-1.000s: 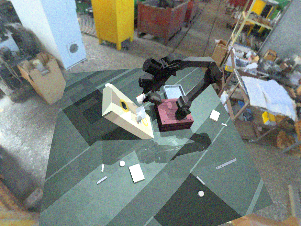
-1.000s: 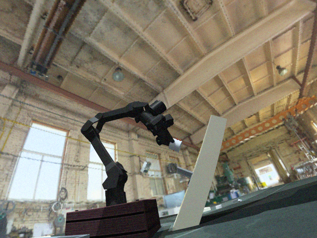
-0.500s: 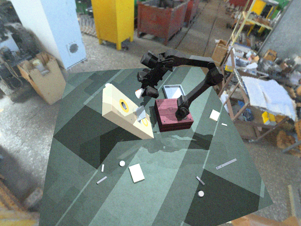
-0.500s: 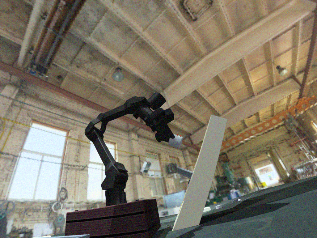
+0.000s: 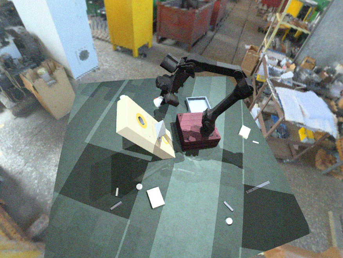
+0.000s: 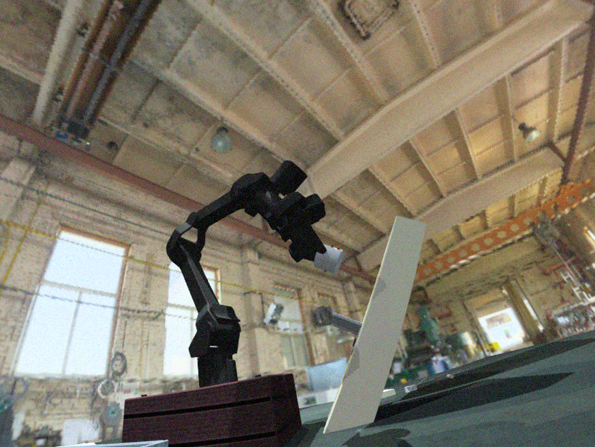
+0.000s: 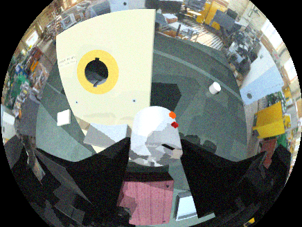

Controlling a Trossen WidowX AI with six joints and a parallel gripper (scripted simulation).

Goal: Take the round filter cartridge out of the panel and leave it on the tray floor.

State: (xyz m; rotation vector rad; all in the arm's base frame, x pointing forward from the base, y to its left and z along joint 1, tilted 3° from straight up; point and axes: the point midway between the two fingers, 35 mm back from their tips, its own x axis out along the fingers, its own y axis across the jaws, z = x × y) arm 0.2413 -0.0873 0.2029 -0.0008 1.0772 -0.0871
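The grey tray is 31 cm behind my gripper tip, 26 cm below it and 18 cm to the right of it. Also, from my gripper tip: grey bracket 13 cm below, 9 cm to the left, 2 cm ahead; cream service panel 11 cm below, 9 cm to the left, 7 cm ahead; white round filter cartridge right at my gripper tip.
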